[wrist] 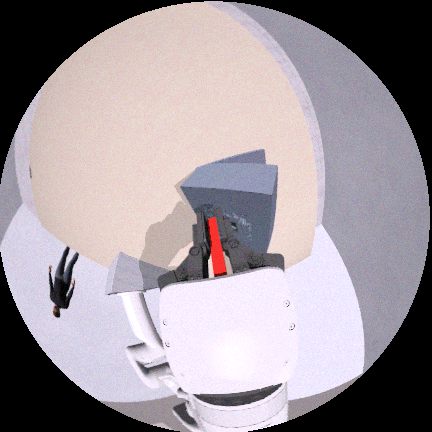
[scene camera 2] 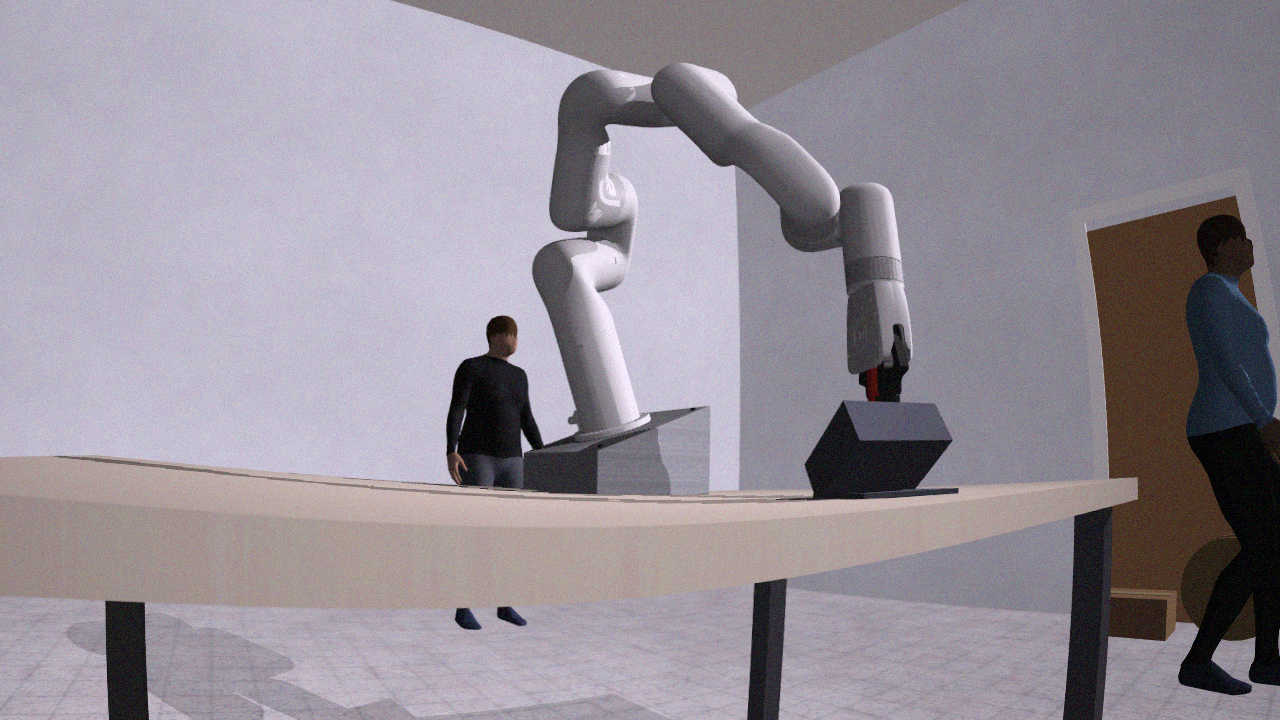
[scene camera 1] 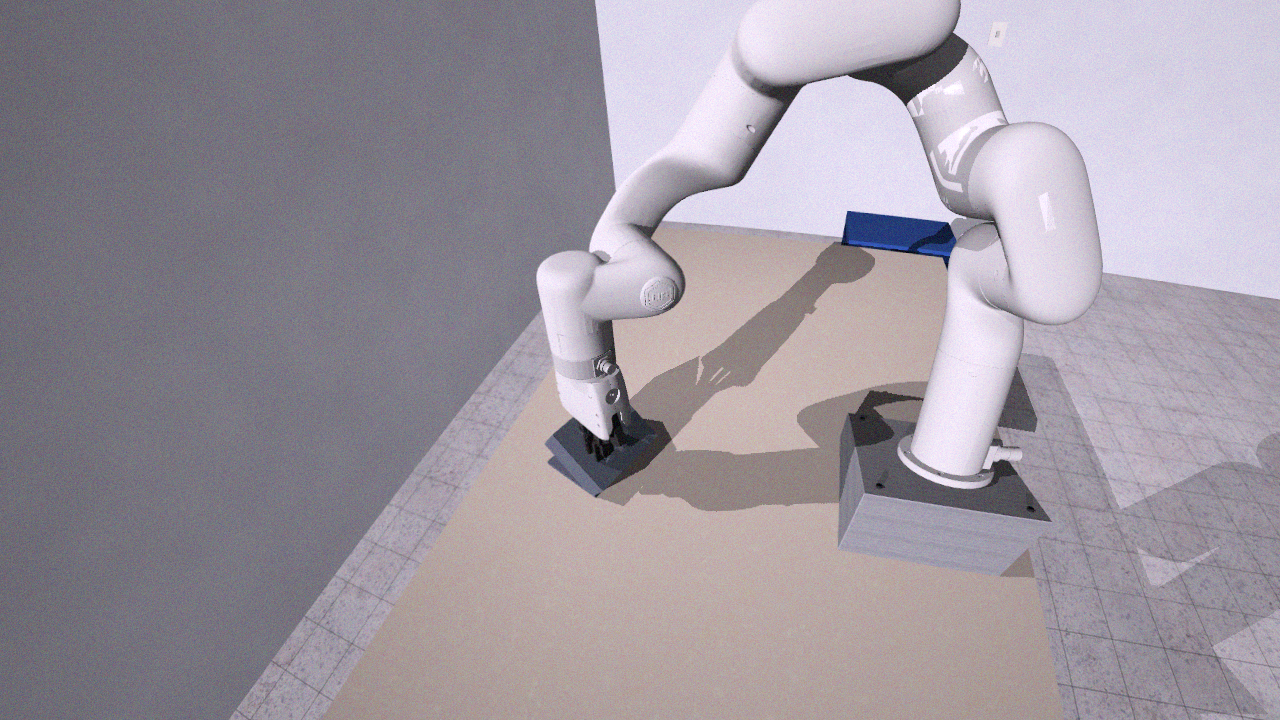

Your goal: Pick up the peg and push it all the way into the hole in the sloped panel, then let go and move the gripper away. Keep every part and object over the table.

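Frame: origin at the arm's base, x right, y ahead, z up, level; centimetres.
Where they show: gripper, fingertip midpoint: (wrist: 210,217) (scene camera 1: 600,452); arm's base at its link origin: (wrist: 131,291) (scene camera 2: 612,429) (scene camera 1: 943,462).
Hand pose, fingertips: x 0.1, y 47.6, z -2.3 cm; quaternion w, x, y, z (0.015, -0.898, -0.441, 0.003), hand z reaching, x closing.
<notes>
Things, the pixels of their top centre, and the offset from my fingertips. "pt": a spot on its surface instead.
- red peg at its top centre: (wrist: 222,284) (scene camera 2: 873,368) dz +7.3, dx +1.1, dy -0.9 cm
- dark blue-grey panel block at its top centre: (scene camera 2: 880,404) (wrist: 251,240) (scene camera 1: 594,414) dz +2.6, dx +4.8, dy +1.6 cm
- hole at a spot on its surface: (wrist: 233,226) pt dz -0.9, dx +4.7, dy -0.1 cm
The red peg (scene camera 2: 871,385) (wrist: 217,250) is held upright between the black fingers of my gripper (scene camera 1: 602,447) (scene camera 2: 881,392) (wrist: 210,217), which is shut on it. The fingertips are at the upper sloped face of the dark blue-grey panel block (scene camera 1: 572,460) (scene camera 2: 895,465) (wrist: 232,179), and they look very close to or touching it. In the wrist view a small dark spot, likely part of the hole (wrist: 233,226), shows just right of the fingers. The peg's lower end is hidden by the fingers, so I cannot tell whether it is in the hole.
The panel block stands on the tan table (scene camera 1: 716,608) (scene camera 2: 358,555) (wrist: 150,110), near its far-left edge in scene camera 1. The grey robot base (scene camera 1: 930,537) (scene camera 2: 653,456) stands on the right there. A blue block (scene camera 1: 895,232) lies at the back. Two people stand beyond the table.
</notes>
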